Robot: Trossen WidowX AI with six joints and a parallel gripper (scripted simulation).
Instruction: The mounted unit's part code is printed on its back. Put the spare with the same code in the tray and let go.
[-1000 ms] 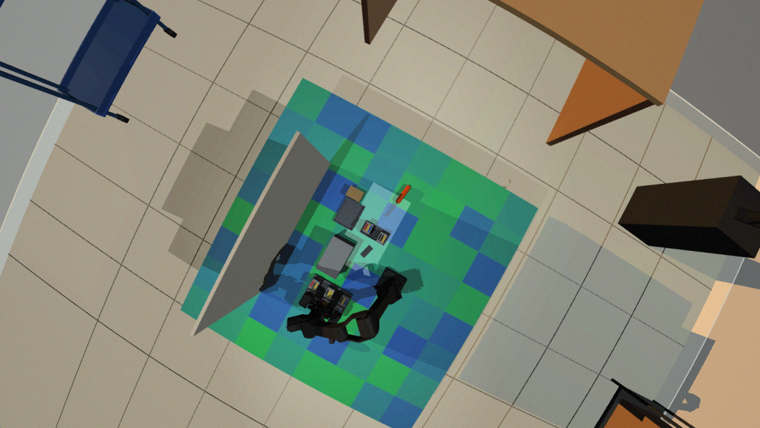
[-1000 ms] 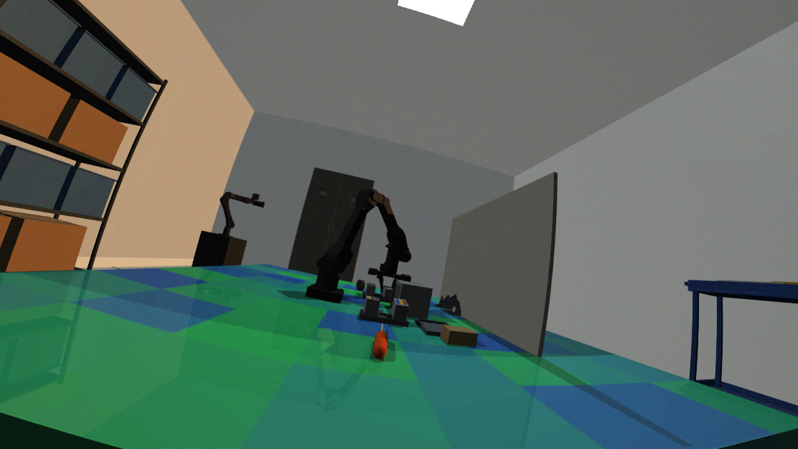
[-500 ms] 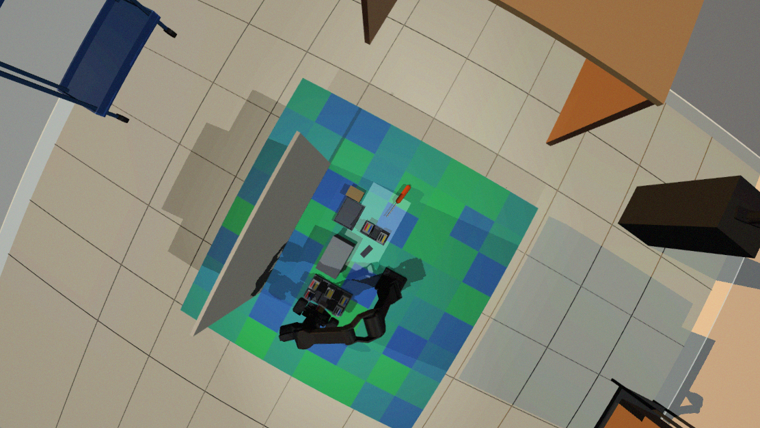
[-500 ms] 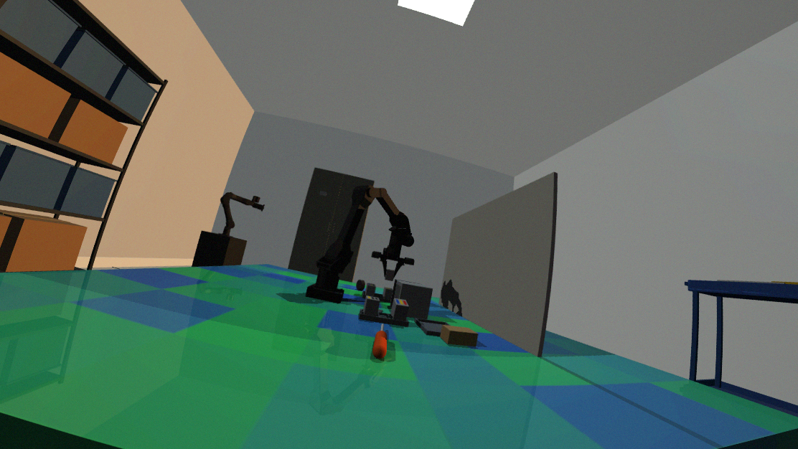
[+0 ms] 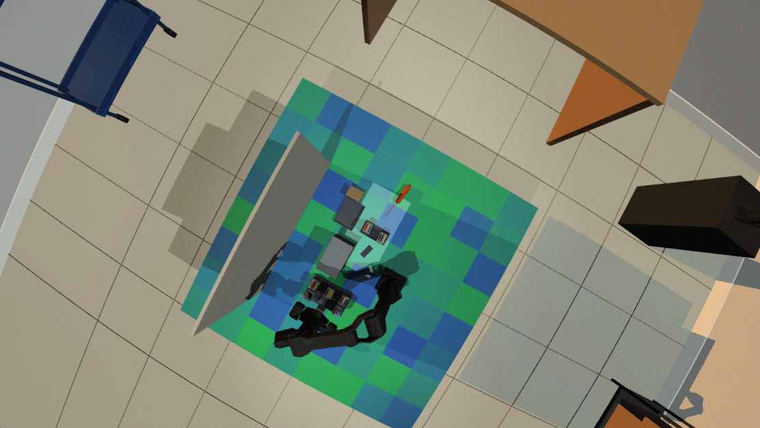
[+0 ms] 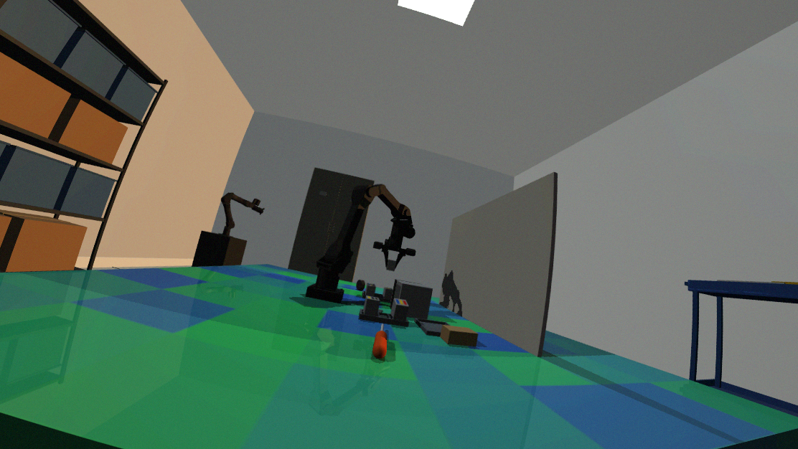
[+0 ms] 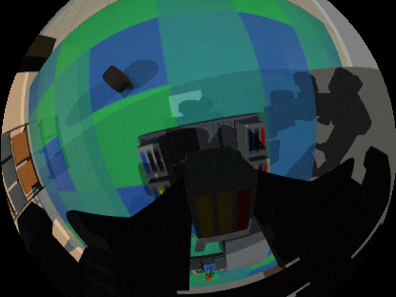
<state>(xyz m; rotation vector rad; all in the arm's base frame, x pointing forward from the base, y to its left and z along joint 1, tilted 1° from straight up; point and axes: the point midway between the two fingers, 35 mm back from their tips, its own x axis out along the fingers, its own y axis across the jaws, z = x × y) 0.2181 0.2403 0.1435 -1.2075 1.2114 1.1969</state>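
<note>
The dark flat tray is 120 mm ahead of my gripper tip, 410 mm to the right of it and 130 mm below it. Also, from my gripper tip: grey spare 10 mm to the right, 20 mm above; then grey box 70 mm ahead, 220 mm to the right, 80 mm below; then dark tape roll 120 mm behind, 120 mm to the left, 110 mm below.
</note>
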